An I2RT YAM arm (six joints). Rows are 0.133 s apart.
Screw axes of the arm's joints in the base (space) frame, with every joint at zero. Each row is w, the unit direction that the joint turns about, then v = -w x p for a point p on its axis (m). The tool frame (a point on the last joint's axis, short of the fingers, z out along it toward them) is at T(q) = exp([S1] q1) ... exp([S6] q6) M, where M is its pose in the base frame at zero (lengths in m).
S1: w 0 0 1 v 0.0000 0.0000 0.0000
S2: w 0 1 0 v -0.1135 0.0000 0.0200
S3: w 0 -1 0 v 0.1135 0.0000 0.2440
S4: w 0 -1 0 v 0.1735 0.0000 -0.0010
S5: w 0 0 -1 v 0.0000 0.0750 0.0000
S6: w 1 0 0 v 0.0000 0.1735 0.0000
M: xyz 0.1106 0.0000 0.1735 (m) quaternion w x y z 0.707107 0 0.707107 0
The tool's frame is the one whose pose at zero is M.
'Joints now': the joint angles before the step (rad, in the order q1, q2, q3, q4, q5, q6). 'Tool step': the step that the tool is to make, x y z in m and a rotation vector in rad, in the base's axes. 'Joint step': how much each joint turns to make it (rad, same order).
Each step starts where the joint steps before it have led.
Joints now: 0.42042 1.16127 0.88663 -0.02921 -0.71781 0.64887
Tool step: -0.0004 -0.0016 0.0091 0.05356 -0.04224 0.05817
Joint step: -0.01253 -0.00612 0.00318 0.06245 -0.07664 0.01673
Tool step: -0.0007 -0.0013 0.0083 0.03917 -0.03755 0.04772
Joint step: -0.00907 -0.00454 0.00612 0.04950 -0.05990 0.01393
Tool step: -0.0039 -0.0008 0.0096 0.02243 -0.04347 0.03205
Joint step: 0.00016 -0.01552 0.01067 0.02145 -0.03210 -0.00149
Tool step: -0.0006 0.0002 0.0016 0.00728 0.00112 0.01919
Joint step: -0.00011 -0.00002 0.00313 0.00462 -0.02002 0.00765
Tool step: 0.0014 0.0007 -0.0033 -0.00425 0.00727 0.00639
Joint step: -0.00015 0.00765 -0.00481 0.00169 -0.00635 -0.00306
